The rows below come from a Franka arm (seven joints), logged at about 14 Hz.
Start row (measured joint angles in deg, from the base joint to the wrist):
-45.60, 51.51, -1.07, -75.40, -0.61, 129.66, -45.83
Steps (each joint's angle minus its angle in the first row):
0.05, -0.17, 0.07, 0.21, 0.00, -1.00, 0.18
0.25, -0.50, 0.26, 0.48, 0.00, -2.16, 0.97
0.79, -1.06, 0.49, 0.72, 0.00, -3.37, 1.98
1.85, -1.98, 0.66, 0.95, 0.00, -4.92, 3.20
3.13, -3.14, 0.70, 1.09, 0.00, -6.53, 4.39
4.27, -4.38, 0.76, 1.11, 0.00, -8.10, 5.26
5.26, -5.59, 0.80, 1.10, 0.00, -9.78, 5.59
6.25, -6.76, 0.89, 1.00, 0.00, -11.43, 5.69
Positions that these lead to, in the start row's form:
-45.55, 51.34, -1.00, -75.19, -0.61, 128.66, -45.65
-45.35, 51.01, -0.81, -74.92, -0.61, 127.50, -44.86
-44.81, 50.45, -0.58, -74.68, -0.61, 126.29, -43.85
-43.75, 49.53, -0.41, -74.45, -0.61, 124.74, -42.63
-42.47, 48.37, -0.37, -74.31, -0.61, 123.13, -41.44
-41.33, 47.13, -0.31, -74.29, -0.61, 121.56, -40.57
-40.34, 45.92, -0.27, -74.30, -0.61, 119.88, -40.24
-39.35, 44.75, -0.18, -74.40, -0.61, 118.23, -40.14

